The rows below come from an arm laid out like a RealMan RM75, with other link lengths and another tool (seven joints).
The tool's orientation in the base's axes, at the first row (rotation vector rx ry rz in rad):
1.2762 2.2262 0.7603
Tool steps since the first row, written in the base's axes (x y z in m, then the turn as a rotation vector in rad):
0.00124 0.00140 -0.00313 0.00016 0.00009 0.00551
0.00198 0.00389 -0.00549 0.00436 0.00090 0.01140
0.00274 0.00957 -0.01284 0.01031 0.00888 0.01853
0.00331 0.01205 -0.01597 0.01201 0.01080 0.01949
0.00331 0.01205 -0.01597 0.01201 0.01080 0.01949
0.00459 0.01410 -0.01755 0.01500 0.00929 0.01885
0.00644 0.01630 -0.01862 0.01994 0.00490 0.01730
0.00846 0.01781 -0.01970 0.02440 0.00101 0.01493
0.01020 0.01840 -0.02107 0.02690 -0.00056 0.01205
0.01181 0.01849 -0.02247 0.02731 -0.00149 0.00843
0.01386 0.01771 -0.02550 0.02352 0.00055 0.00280
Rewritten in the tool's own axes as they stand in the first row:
0.00102 -0.00071 0.00343 -0.00064 0.00378 -0.00396
0.00314 -0.00078 0.00622 -0.00256 0.01063 -0.00549
0.00864 -0.00280 0.01347 0.00087 0.02239 -0.00516
0.01092 -0.00348 0.01673 0.00165 0.02488 -0.00435
0.01092 -0.00348 0.01673 0.00165 0.02488 -0.00435
0.01231 -0.00287 0.01919 -0.00098 0.02569 -0.00235
0.01351 -0.00151 0.02166 -0.00695 0.02592 0.00088
0.01403 -0.00033 0.02408 -0.01215 0.02551 0.00454
0.01390 0.00009 0.02633 -0.01436 0.02451 0.00788
0.01340 0.00021 0.02840 -0.01494 0.02199 0.01060
0.01212 -0.00084 0.03176 -0.01074 0.01675 0.01287

